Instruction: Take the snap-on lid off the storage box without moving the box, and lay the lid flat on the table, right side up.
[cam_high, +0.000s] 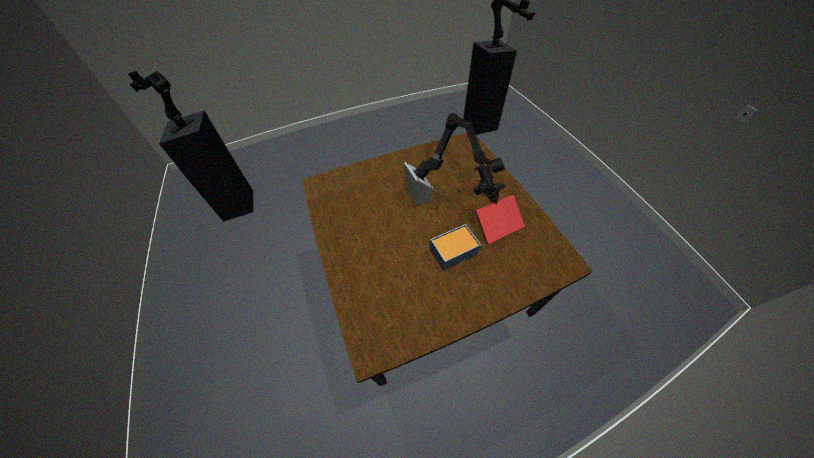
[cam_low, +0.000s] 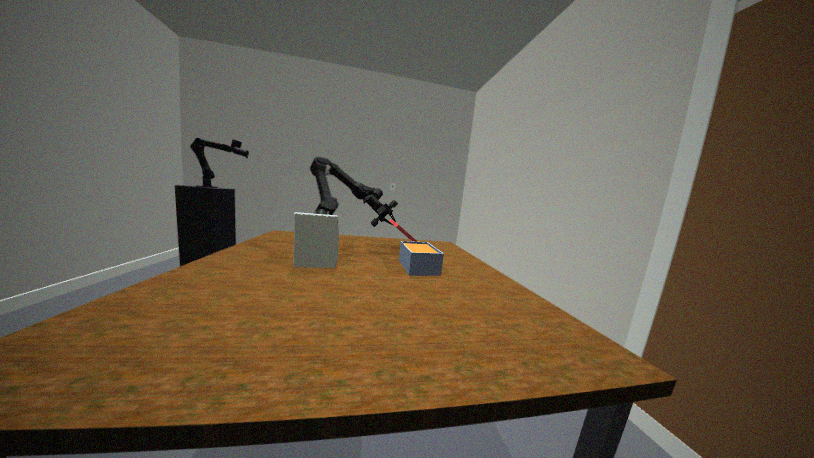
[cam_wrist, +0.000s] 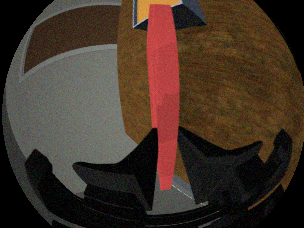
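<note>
My gripper tip is now 70 mm short of the lid, 10 mm to the right of it and 50 mm above it. Round my gripper tip: storage box: 100 mm ahead, 280 mm to the right, 110 mm below.
</note>
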